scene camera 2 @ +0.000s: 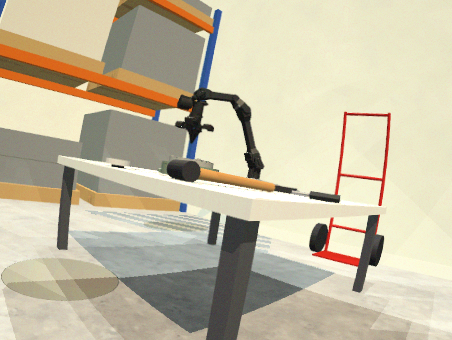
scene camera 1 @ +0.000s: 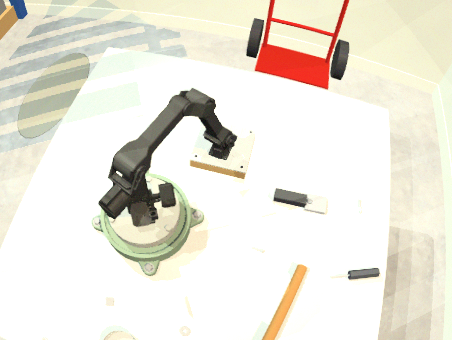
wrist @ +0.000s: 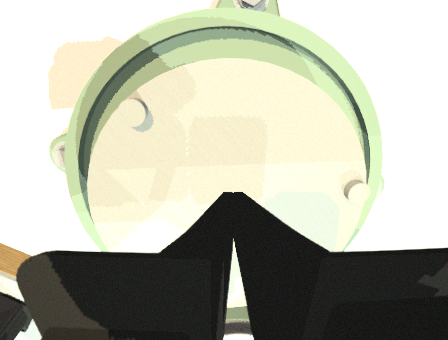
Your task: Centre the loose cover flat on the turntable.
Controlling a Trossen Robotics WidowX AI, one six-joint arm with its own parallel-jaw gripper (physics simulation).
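Places are measured from the arm's base along level axes (x down, y right, z back), in centimetres.
Pixels of known places: gripper, fingertip midpoint: [scene camera 2: 191, 143] [wrist: 232, 201]; arm's base, link origin: [scene camera 1: 220, 150] [wrist: 8, 309].
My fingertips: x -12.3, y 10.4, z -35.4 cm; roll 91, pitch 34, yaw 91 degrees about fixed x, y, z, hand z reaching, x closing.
For each thing: its top centre in the pictures, then the offset to it from my fingertips. "*": a spot on its surface instead. Level surfaces: height alone.
- flat cream disc, top centre: [wrist: 229, 215] [scene camera 1: 142, 207] [scene camera 2: 191, 158] dy +3.1, dx +6.8, dz +4.0 cm
- round pale piece, surface spot: [scene camera 1: 119, 336] * dy -4.5, dx +15.4, dz -35.0 cm
- mallet, top centre: [scene camera 1: 278, 321] [scene camera 2: 230, 168] dy -46.0, dx +10.2, dz -13.9 cm
- scraper, top centre: [scene camera 1: 301, 197] [scene camera 2: 292, 187] dy -41.4, dx +13.5, dz +28.8 cm
- screwdriver, top centre: [scene camera 1: 356, 273] [scene camera 2: 316, 191] dy -66.6, dx +13.5, dz +9.0 cm
- washer, top centre: [scene camera 1: 184, 330] dy -21.6, dx +16.2, dz -25.1 cm
- table, surface height: dx +16.4 cm
The round green housing [scene camera 1: 175, 244] [wrist: 375, 145], which appears to be the turntable, has bolted lugs and stands left of the arm's base. A flat cream disc [scene camera 1: 135, 236] [wrist: 230, 90] with short pegs lies inside its rim; whether this disc is the loose cover, I cannot tell. A round pale piece [scene camera 1: 119, 336], cut off at the bottom of scene camera 1, could also be the cover. My gripper [scene camera 2: 193, 140] [wrist: 232, 201] is shut and empty, pointing down above the cream disc. The arm hides part of the disc and rim in scene camera 1.
A mallet [scene camera 1: 286, 302] [scene camera 2: 184, 170], a scraper [scene camera 1: 291, 198], a screwdriver [scene camera 1: 364, 273] and a washer [scene camera 1: 185, 330] lie on the table [scene camera 1: 320, 145]. The arm's base plate [scene camera 1: 201, 159] is behind and right of the housing. A red hand truck [scene camera 1: 292, 65] stands beyond the table.
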